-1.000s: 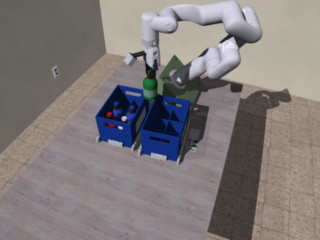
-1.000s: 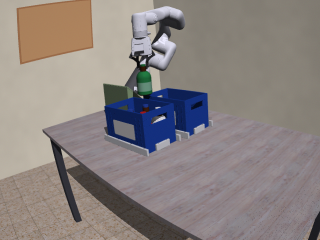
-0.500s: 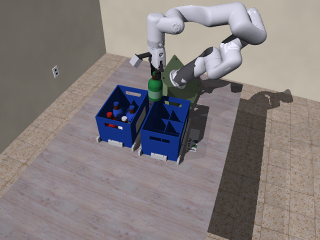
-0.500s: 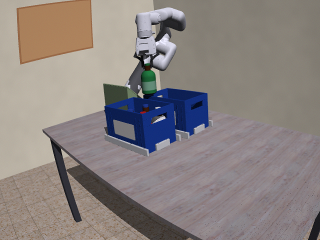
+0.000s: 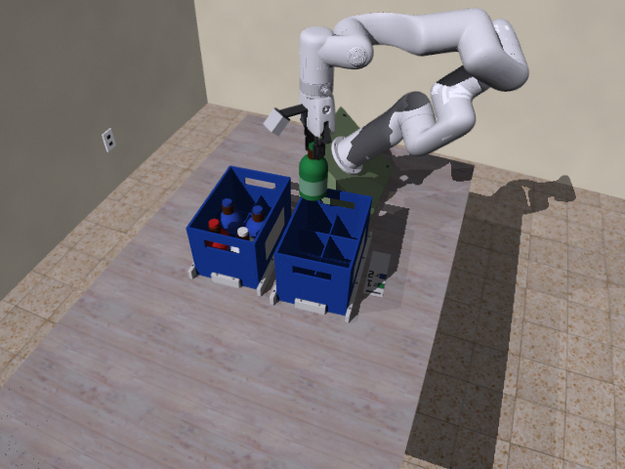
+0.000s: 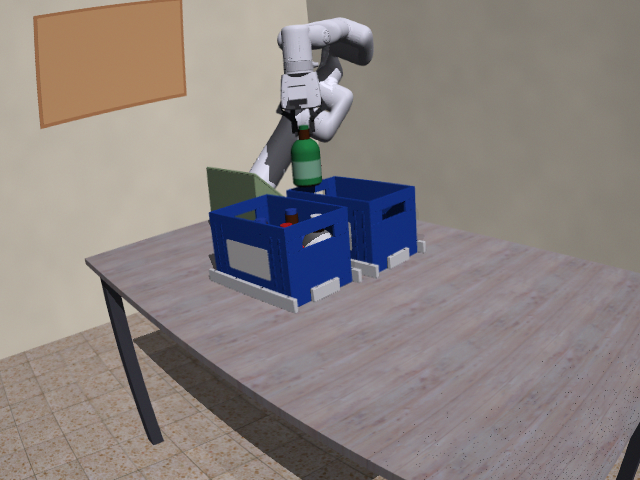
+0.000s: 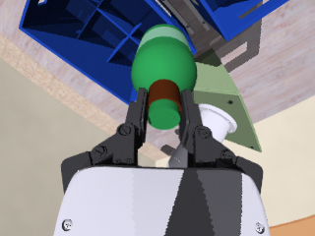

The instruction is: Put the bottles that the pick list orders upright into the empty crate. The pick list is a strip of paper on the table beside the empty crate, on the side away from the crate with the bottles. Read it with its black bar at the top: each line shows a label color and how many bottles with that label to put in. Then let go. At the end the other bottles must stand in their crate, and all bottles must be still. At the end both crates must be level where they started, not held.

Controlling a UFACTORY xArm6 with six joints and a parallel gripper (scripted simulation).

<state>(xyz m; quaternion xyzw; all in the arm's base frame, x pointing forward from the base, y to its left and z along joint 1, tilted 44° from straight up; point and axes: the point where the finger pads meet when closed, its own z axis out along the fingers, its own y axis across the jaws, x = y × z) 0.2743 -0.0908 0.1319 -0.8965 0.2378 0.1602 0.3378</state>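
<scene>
Now: the green-labelled bottle 70 mm below my hand. The rest, counted from my hand: white-labelled bottle: 190 mm ahead, 100 mm to the right, 250 mm below; then blue-labelled bottle: 100 mm ahead, 110 mm to the right, 250 mm below; then red-label bottle: 200 mm ahead, 180 mm to the right, 250 mm below.
</scene>
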